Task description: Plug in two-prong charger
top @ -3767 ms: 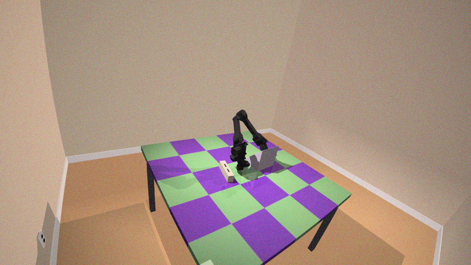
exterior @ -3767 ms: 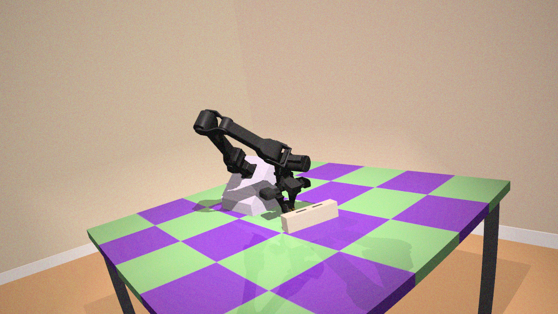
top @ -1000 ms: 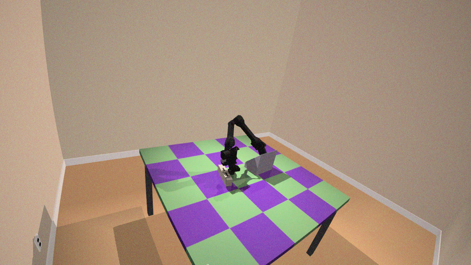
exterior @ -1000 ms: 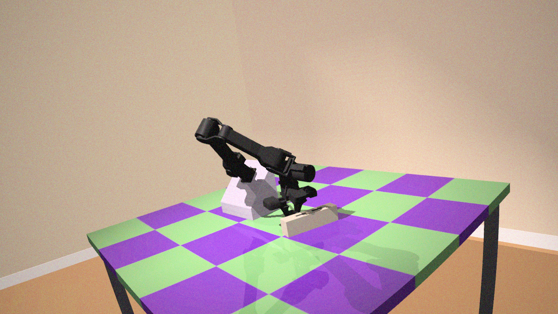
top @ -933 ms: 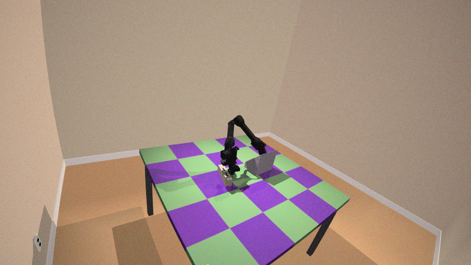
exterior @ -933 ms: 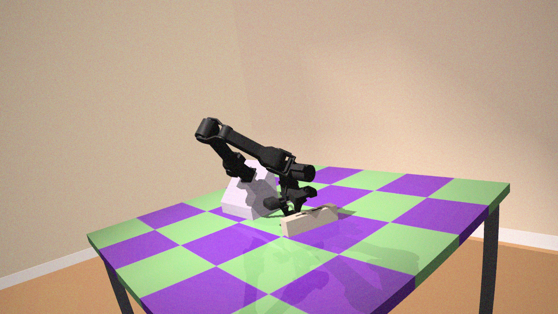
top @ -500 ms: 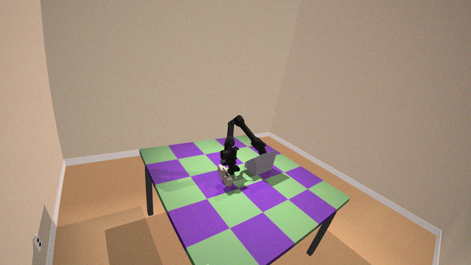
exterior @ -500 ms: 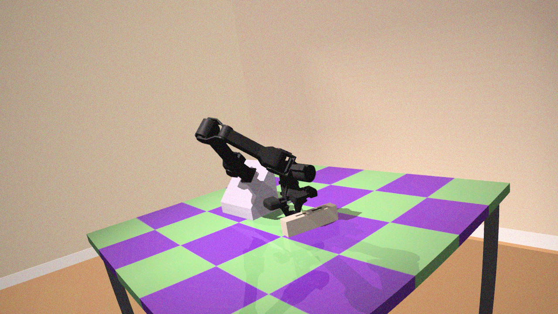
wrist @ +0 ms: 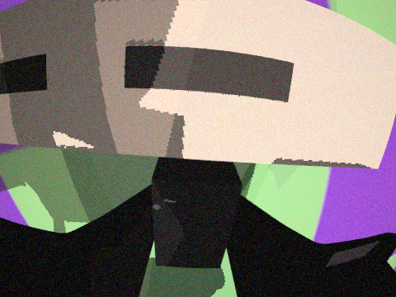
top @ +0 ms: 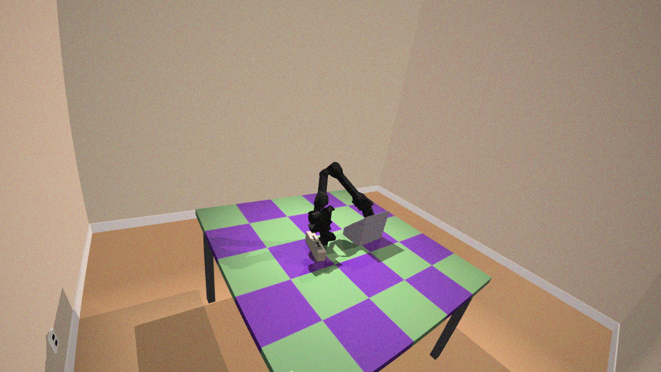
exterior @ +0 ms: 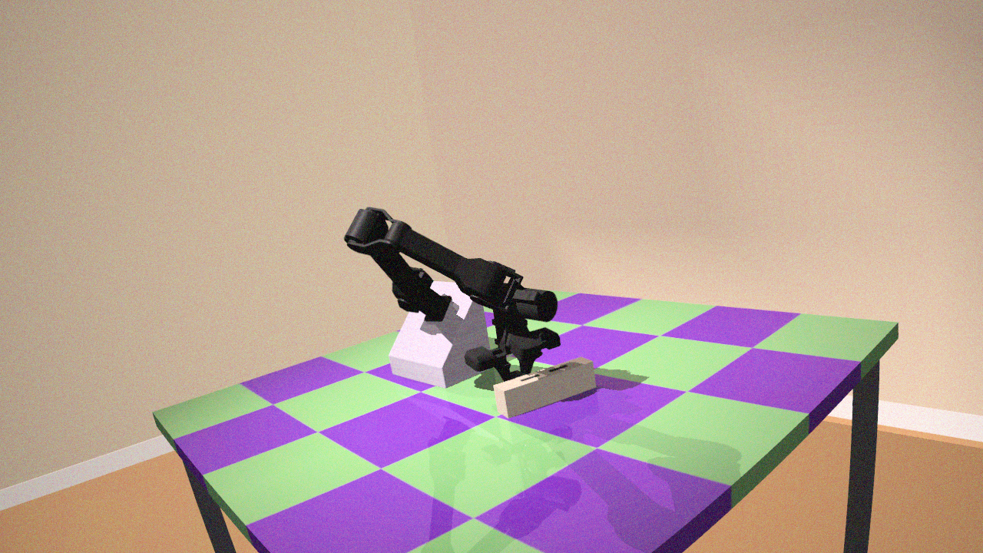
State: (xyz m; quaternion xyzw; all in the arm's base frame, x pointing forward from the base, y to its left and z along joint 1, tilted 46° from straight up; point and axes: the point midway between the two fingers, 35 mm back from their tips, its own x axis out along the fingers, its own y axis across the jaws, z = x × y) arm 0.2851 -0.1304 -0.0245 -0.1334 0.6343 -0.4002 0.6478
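Now: gripper tip 20 mm short of the black two-prong charger, 10 mm to the left of it and 10 mm below it.
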